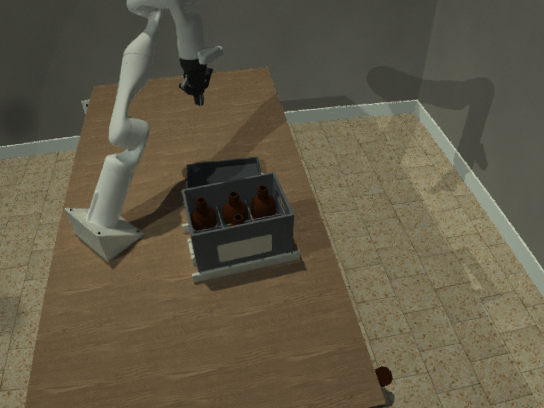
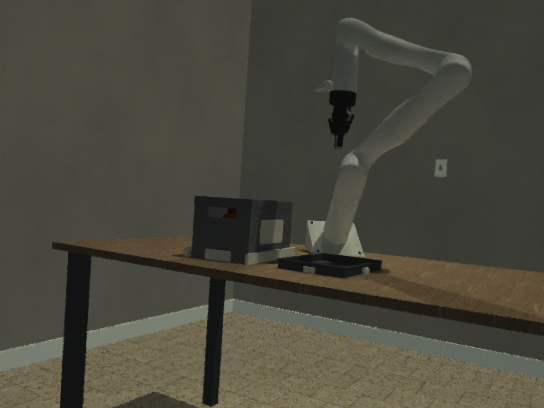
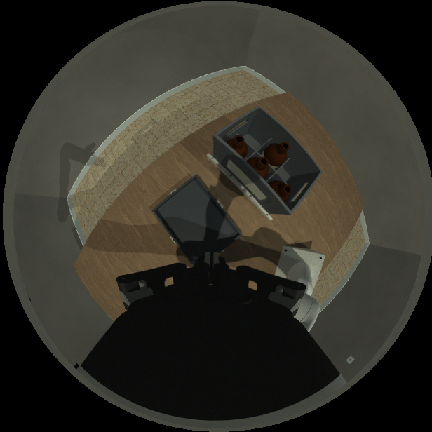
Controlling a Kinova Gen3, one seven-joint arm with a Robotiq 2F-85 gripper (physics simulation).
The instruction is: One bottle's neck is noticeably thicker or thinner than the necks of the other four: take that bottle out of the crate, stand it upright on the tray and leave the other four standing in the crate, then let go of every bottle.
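Seen in the pictures: gripper, between the fingertips: [image 1: 200, 105] [image 2: 337, 149]; arm's base, origin of its link: [image 1: 102, 221] [image 2: 334, 235].
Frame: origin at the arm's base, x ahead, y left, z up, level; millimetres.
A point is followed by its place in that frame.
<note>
My gripper [image 1: 199, 102] @[x 329, y 170, z 271 mm] [image 2: 339, 145] @[x 329, y 170, z 271 mm] [image 3: 211, 259] is shut and empty, high above the table beyond the tray. The dark tray [image 1: 220, 171] @[x 364, y 261, z -57 mm] [image 2: 320, 267] @[x 502, y 238, z -45 mm] [image 3: 187, 210] holds no bottle. The grey crate [image 1: 206, 252] @[x 324, y -193, z 39 mm] [image 2: 220, 237] @[x 546, y -60, z 2 mm] [image 3: 220, 150] holds brown bottles: one at the robot's end [image 1: 204, 218] @[x 321, y -81, z 56 mm] [image 3: 281, 191], one middle bottle [image 1: 234, 209] @[x 406, y -61, z 62 mm] [image 3: 259, 166], one at the far end [image 1: 263, 205] @[x 490, y -49, z 58 mm] [image 3: 237, 147], and one bottle [image 1: 238, 219] @[x 416, y -139, z 99 mm] [image 3: 275, 154] in the other row. A dark brown round thing [image 1: 383, 376] @[x 908, y -280, z -668 mm], perhaps a bottle, is partly hidden beyond the table edge.
The crate stands on the wooden table [image 1: 190, 340] @[x 269, y -396, z -62 mm] [image 2: 450, 280] @[x 273, y 491, z -62 mm] [image 3: 330, 135] between pale strips [image 1: 245, 267] @[x 424, y -188, z -44 mm] [image 2: 270, 255] @[x 418, y 22, z -45 mm] [image 3: 240, 187], close beside the tray. The robot's base [image 1: 107, 240] @[x 35, y -96, z 13 mm] [image 2: 315, 237] @[x 60, y -45, z -8 mm] [image 3: 302, 260] is near the crate. Tiled floor [image 1: 360, 200] lies beyond the table edge.
</note>
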